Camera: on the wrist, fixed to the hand. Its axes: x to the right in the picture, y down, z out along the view.
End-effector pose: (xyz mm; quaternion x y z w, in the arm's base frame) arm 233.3 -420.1 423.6 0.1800 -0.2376 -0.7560 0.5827
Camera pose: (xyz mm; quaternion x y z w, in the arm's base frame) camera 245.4 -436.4 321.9 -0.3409 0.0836 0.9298 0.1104
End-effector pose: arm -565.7 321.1 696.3 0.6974 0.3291 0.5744 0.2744
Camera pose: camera -661.7 359.3 687.3 0.2824 0.7582 0.2146 0.5471
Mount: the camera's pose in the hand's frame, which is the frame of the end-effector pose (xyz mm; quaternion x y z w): 12.2 -44.8 -92.7 0.0608 0.0154 -0.6912 0.7199
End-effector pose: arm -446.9 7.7 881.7 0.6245 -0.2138 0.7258 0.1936
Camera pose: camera -500.5 96.4 884.9 0.5980 0.3249 0.4113 0.6064
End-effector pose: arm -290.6 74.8 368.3 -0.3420 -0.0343 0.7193 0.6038
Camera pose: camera -203.7 64.0 312.7 -0.1969 -0.2080 0.0973 0.9532
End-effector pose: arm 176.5 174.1 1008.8 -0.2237 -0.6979 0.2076 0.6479
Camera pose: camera 266.3 144.7 1051.6 0.3576 -0.6345 -0.2594 0.6343
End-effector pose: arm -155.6 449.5 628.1 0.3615 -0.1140 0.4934 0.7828
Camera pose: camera -127.9 509.5 548.3 0.3791 0.2099 -0.1734 0.8844
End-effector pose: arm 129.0 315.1 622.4 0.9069 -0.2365 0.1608 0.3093
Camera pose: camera 149.4 401.4 676.2 0.8327 0.4712 -0.0697 0.2823
